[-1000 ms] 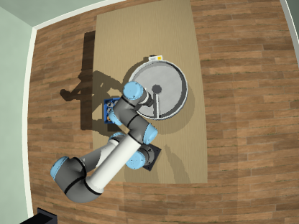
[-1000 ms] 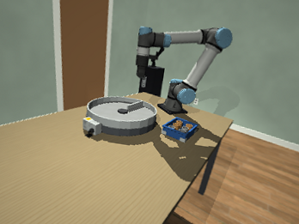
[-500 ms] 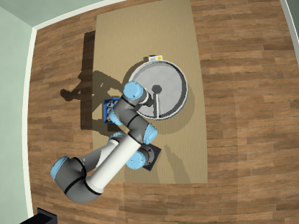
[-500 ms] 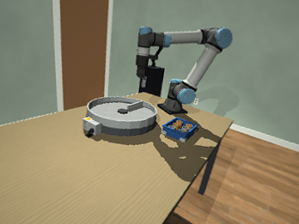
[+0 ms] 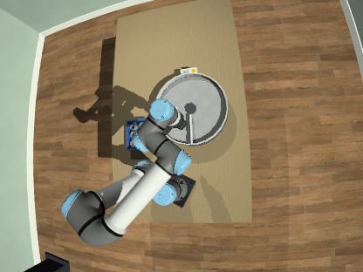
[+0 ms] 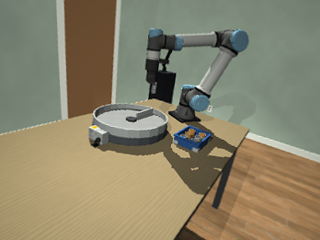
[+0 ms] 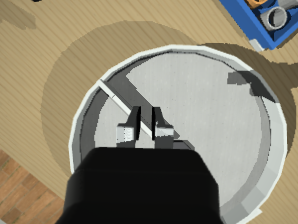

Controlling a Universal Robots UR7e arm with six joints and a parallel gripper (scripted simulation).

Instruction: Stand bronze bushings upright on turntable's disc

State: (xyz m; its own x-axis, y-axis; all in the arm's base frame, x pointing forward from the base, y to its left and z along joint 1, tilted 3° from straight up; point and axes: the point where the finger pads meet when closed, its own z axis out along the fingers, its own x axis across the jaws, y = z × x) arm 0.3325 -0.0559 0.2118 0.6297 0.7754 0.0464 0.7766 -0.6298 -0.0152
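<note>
The blue crate is 30 cm to the left of my hand, 20 cm below it and 3 cm behind it. Round my hand: turntable (17 cm below, 13 cm ahead, 3 cm to the right).
</note>
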